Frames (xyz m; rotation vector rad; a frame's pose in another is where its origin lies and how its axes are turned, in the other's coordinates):
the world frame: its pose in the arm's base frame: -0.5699 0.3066 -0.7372 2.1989 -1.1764 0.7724
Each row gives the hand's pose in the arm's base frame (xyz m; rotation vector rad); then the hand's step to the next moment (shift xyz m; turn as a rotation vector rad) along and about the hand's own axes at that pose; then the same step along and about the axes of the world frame.
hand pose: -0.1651 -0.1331 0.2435 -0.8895 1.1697 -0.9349
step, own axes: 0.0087 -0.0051 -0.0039 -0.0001 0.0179 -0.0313
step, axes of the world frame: 0.0049 0.0080 0.0054 -0.0303 0.0186 0.0058
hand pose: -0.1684 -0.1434 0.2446 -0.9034 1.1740 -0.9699
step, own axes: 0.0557 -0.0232 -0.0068 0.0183 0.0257 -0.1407
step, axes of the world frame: 0.0343 0.0328 0.0379 -0.0874 0.1134 0.0174
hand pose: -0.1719 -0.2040 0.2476 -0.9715 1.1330 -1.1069
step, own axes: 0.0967 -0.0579 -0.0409 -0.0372 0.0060 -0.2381
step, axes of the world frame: 0.0616 0.0945 0.0406 -0.1522 0.1808 -0.0475
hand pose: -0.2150 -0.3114 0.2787 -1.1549 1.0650 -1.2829
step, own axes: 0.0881 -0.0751 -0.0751 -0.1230 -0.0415 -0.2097
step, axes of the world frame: 0.0581 0.1249 -0.0085 -0.1603 0.1296 -0.1354
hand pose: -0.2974 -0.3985 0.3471 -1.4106 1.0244 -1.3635
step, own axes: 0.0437 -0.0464 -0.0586 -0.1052 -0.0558 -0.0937
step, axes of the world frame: 0.0308 0.0752 -0.0298 -0.0895 0.0368 -0.1166
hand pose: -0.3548 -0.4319 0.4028 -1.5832 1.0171 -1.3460
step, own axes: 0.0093 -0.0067 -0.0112 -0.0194 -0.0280 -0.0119
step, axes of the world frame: 0.0070 0.0136 -0.0049 -0.0061 0.0007 -0.0356
